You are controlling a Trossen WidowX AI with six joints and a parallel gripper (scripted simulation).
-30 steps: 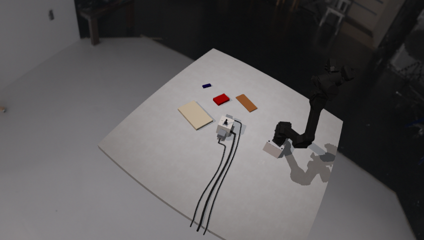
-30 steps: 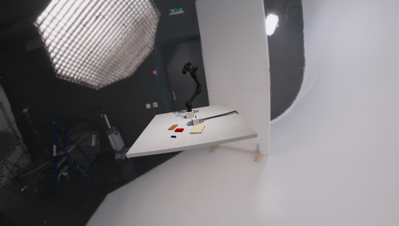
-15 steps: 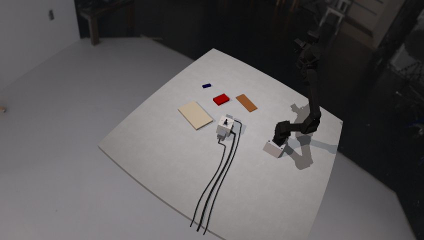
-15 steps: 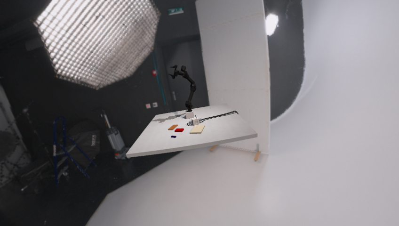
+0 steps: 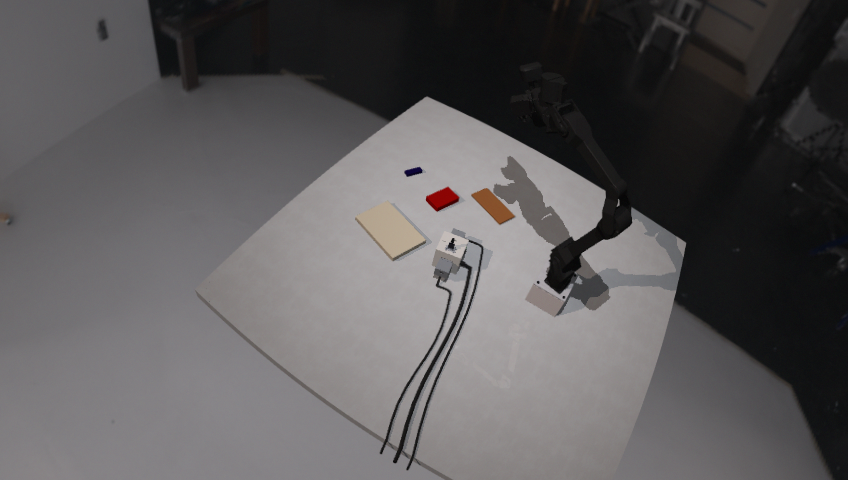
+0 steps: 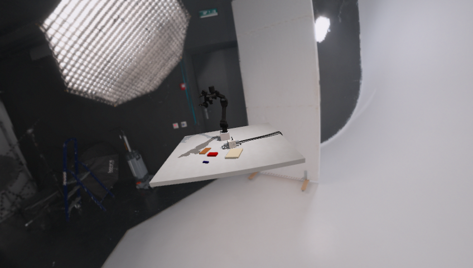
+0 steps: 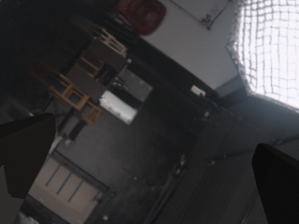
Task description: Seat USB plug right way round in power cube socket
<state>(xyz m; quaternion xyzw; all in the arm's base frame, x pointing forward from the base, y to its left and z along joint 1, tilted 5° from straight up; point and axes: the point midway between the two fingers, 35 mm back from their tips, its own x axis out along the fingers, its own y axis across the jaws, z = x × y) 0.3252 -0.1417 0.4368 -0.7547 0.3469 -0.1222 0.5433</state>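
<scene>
Now: gripper tip 50 mm past the black USB plug, 270 mm to the right of it and 440 mm above it.
</scene>
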